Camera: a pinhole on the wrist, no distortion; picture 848 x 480 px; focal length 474.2 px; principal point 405.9 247.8 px. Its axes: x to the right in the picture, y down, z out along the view. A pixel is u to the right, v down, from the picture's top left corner.
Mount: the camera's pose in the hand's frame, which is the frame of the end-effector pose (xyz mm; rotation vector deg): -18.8 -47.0 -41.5 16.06 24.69 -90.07
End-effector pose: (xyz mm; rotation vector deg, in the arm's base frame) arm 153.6 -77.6 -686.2 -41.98 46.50 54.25
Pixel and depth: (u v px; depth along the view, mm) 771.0 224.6 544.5
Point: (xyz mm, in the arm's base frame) 812.0 -130.7 -415.7
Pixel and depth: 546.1 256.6 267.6
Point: 410.1 -35.1 -566.2
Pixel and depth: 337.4 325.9 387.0
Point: 417.3 154.3 -563.0
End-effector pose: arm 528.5 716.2 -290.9 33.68 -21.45 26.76
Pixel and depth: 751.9 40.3 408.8
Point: 592.8 171.2 -424.7
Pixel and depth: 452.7 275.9 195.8
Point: 588.0 533.6 -257.1
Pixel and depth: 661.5 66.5 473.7
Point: 576.5 134.0 -358.3
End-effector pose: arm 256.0 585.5 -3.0 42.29 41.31 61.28
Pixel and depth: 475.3 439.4 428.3
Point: 700.3 620.7 -103.9
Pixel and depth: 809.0 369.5 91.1
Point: 339.7 545.5 -129.6
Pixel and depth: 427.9 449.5 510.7
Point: 787.4 654.8 -65.1
